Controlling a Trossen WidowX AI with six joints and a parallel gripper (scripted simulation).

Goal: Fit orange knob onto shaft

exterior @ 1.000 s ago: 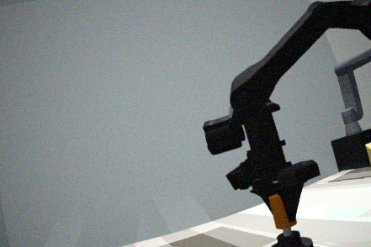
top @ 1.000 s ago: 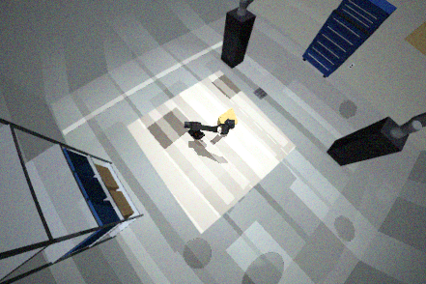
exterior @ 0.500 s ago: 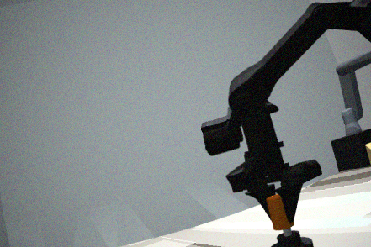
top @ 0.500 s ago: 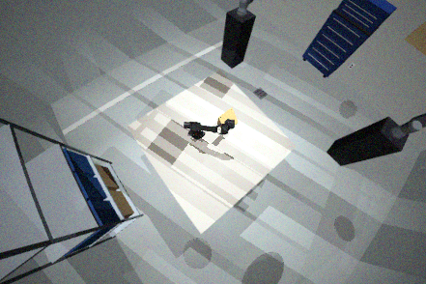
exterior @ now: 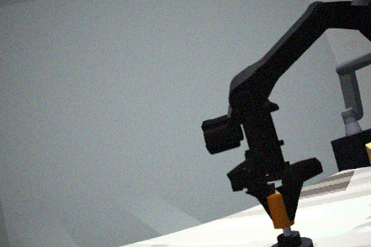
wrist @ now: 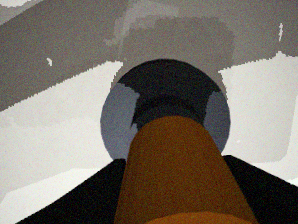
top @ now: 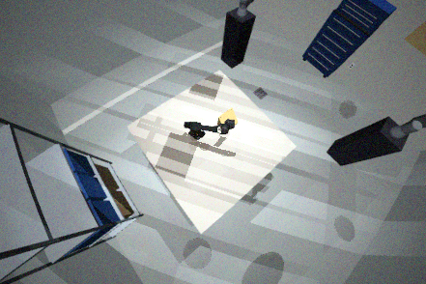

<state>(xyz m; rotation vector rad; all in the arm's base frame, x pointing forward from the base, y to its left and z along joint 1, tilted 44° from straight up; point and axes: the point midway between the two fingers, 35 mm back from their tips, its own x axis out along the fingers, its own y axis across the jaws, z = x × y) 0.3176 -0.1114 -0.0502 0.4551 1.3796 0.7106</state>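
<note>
The orange knob is 3 cm above my gripper tip. The rest, counted from my gripper tip: dark round pedestal (4 cm below).
</note>
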